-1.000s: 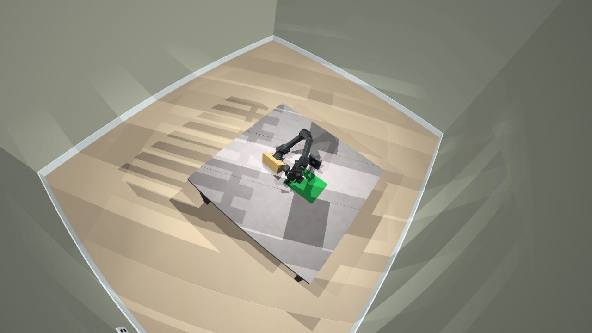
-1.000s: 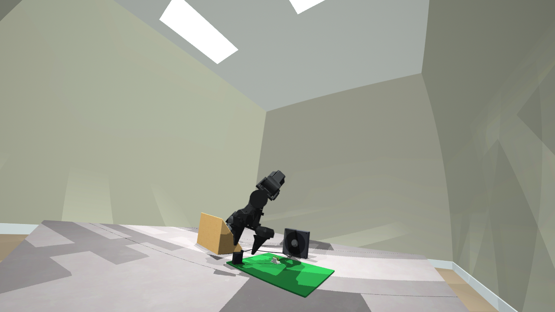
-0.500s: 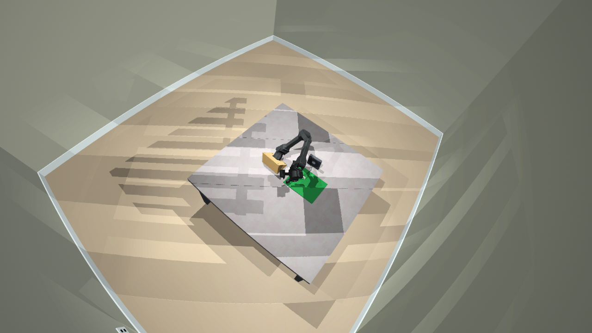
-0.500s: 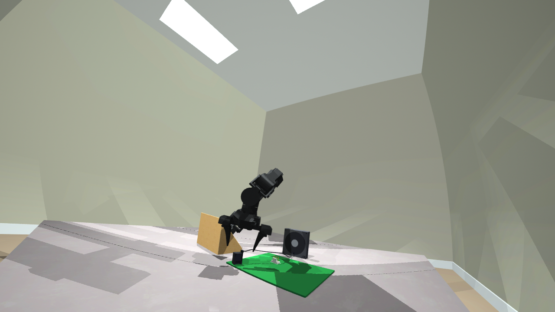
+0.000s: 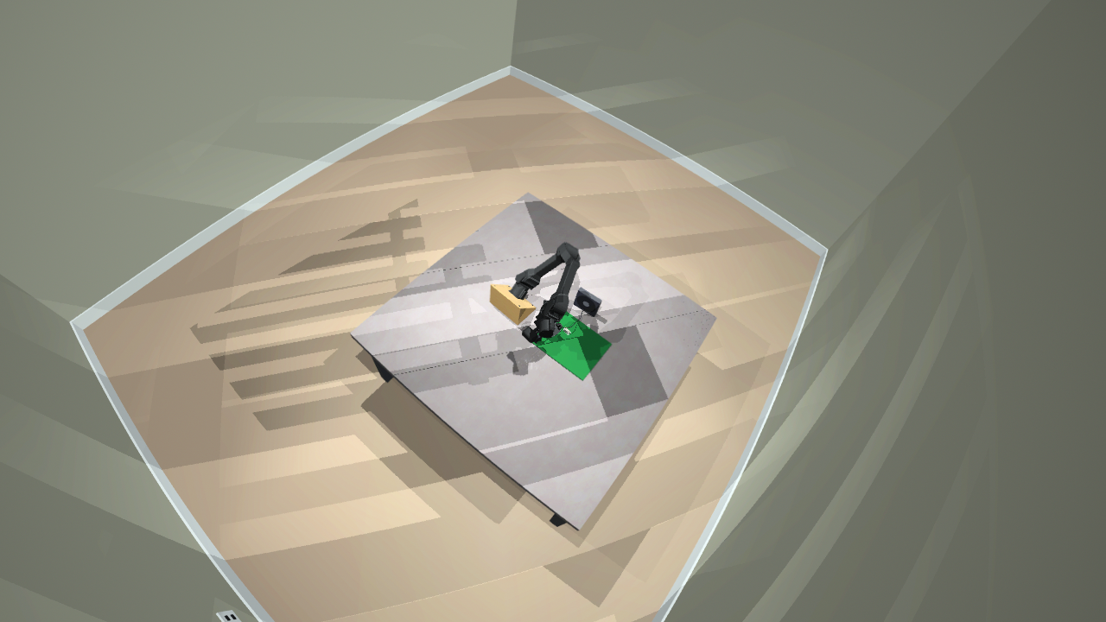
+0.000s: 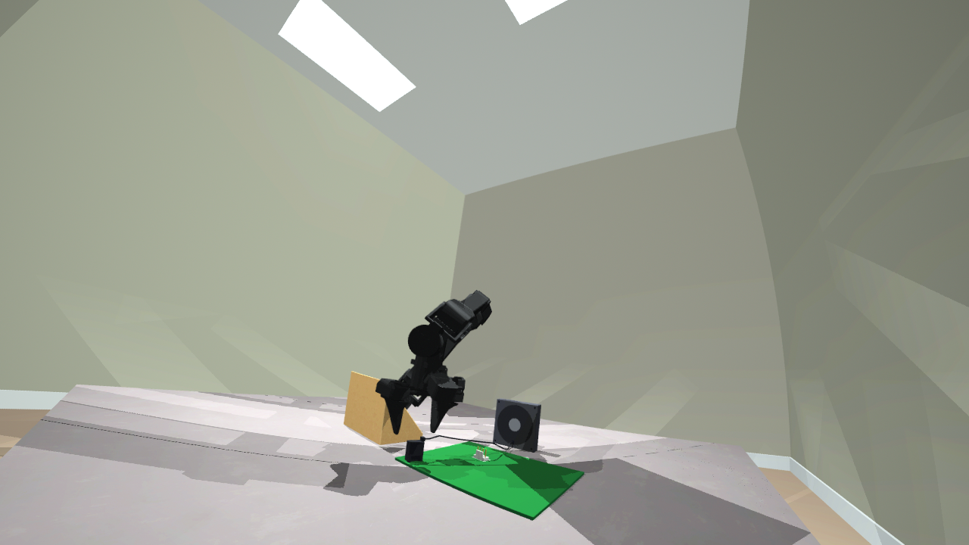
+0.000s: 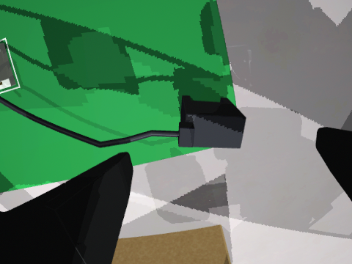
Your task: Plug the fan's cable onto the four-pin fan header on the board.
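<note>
The black fan plug lies 4 cm below my gripper tip. Also, from my gripper tip: green board: 11 cm ahead, 12 cm to the left, 7 cm below; black fan: 3 cm ahead, 30 cm to the left.
</note>
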